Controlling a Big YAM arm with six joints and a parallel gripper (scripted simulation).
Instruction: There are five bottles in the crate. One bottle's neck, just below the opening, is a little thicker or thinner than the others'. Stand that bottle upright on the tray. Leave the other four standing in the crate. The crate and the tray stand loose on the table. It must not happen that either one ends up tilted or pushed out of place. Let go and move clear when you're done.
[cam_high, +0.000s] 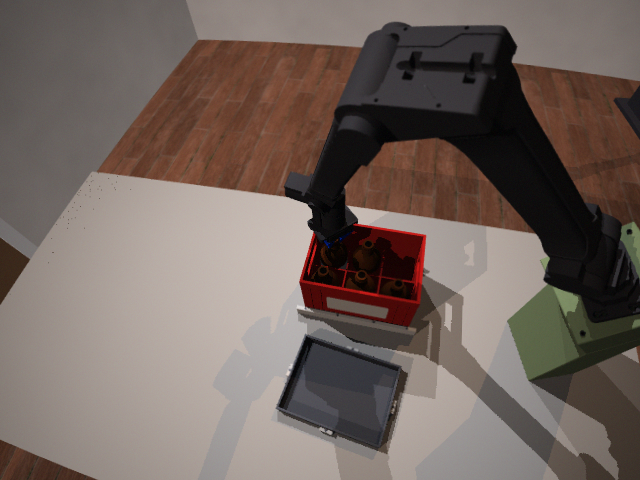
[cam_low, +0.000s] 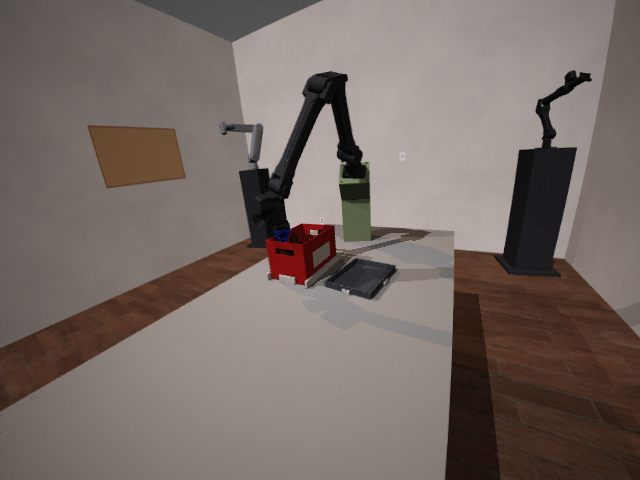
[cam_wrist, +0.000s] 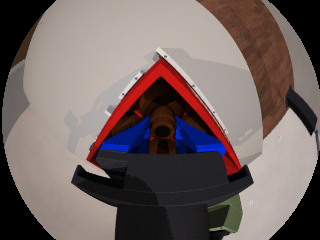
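The brown bottle lies 90 mm to the left of my hand, 60 mm below it and 20 mm ahead of it. Also, from my hand: dark grey tray 330 mm to the left, 140 mm below, 20 mm behind; then crate 80 mm behind, 70 mm below, 60 mm to the left.
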